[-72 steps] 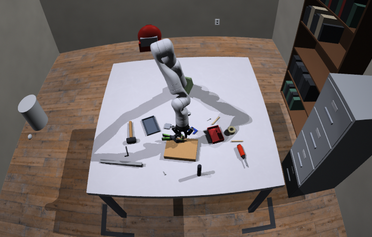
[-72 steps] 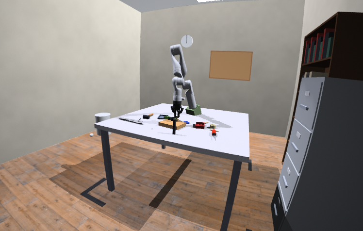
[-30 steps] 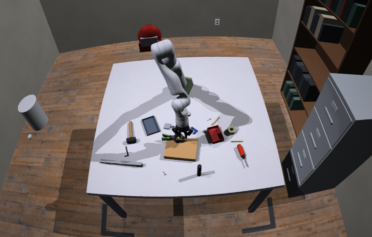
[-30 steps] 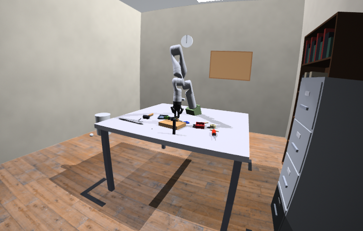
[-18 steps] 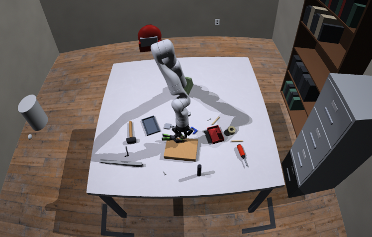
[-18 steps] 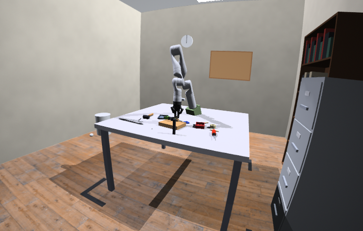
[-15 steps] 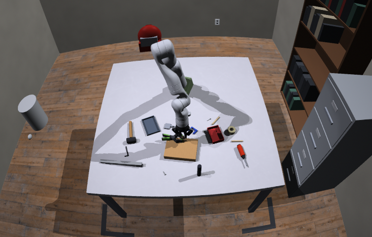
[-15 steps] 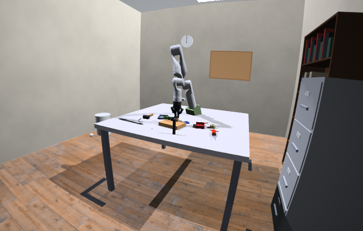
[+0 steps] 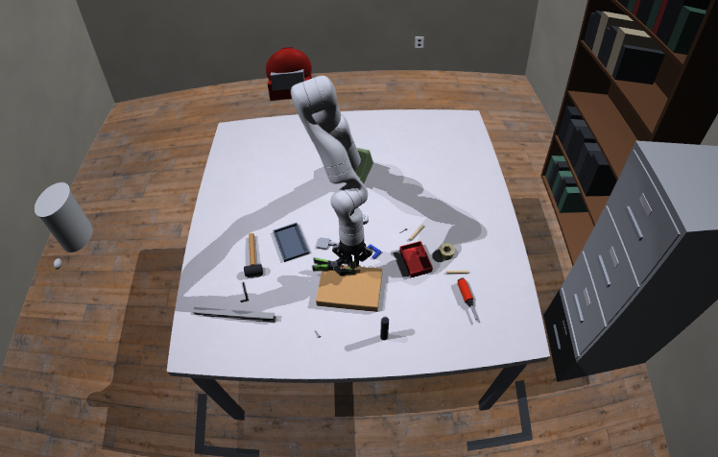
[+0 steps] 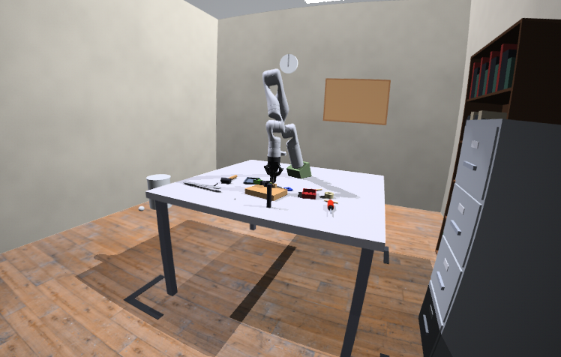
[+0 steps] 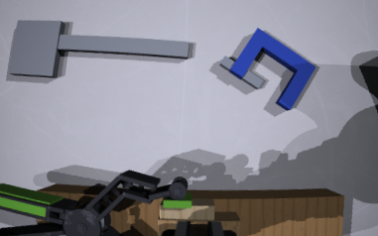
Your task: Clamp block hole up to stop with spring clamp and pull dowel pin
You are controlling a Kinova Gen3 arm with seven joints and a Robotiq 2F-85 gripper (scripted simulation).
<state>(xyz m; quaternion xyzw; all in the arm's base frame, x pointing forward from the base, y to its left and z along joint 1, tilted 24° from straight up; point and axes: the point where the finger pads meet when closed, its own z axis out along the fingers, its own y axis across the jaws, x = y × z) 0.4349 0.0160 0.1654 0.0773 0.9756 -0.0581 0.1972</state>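
Right now my hand is 2 cm above the round dowel pin. The rest, counted from my hand: grey t-shaped tool: 13 cm behind, 7 cm to the right, 7 cm below; then wooden bench board: 5 cm below, 5 cm ahead, 2 cm to the right; then wooden block: 4 cm below.
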